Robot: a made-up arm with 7 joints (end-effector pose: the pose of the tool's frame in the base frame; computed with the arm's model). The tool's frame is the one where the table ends. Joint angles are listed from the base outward.
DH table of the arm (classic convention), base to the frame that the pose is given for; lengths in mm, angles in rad. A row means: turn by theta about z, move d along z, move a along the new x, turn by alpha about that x. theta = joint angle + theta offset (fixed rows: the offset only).
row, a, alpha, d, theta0
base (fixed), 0, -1.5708, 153, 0
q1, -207, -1.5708, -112, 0
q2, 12, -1.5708, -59, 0
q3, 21, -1.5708, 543, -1.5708
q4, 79, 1.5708, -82, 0
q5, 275, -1.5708, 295, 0
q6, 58, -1.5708, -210, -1.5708
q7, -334.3, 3.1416, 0, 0.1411
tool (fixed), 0, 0, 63, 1.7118
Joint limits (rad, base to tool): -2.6..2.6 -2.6..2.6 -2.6..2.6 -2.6..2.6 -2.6..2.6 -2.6..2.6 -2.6..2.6
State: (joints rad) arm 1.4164 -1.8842 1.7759 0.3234 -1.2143 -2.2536 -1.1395
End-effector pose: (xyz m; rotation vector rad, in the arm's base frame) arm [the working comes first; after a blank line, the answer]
Working (the frame after each row of the table, in the pose's form):
after base (fixed): 0.0000 0.0000 0.1530 -1.5708 0.0000 0.0000
after q1: -0.0318 -0.1120 0.3575 2.3861 0.0000 -2.0435
after q2: 0.0259 -0.1006 0.3703 -2.0869 -2.1386 -0.4972
after q3: 0.1086 0.0864 -0.1332 1.4280 0.8156 1.3574
after q4: 0.0364 0.1643 -0.0922 -2.0455 -1.7325 -0.7856
after q5: -0.1503 0.4631 -0.2884 0.4548 1.1702 2.4718
after q6: -0.2089 0.2808 -0.3922 -2.3578 0.9347 -0.8839
after q7: -0.4334 0.2242 -0.6334 0.0924 -0.8026 0.2302

-0.4776 0.2136 -0.5898 -0.6365 -0.6952 1.8334
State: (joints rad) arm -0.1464 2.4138 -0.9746 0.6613 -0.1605 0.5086 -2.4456
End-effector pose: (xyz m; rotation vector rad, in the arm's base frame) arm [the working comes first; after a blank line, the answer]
Working (the frame after each row of the table, in the pose's form):
after base (fixed): 0.0000 0.0000 0.1530 -1.5708 0.0000 0.0000
after q1: -0.2048 -0.1120 0.1228 3.1332 0.0000 0.2298
after q2: -0.2223 -0.1200 0.1799 0.8355 -1.8910 -1.7882
after q3: -0.5651 0.2970 0.1174 2.6482 0.9641 -0.6058
after q4: -0.4658 0.3257 0.1652 -1.9391 0.2296 0.2896
after q5: -0.2223 0.6091 0.0135 2.7538 0.0931 -0.2166
after q6: -0.1702 0.7354 0.1832 1.1215 1.0920 0.5777
after q7: -0.0467 1.0131 0.3224 1.3881 -1.3940 -1.7838

-0.1038 1.0396 0.3203 -0.1185 -1.6291 -0.5582
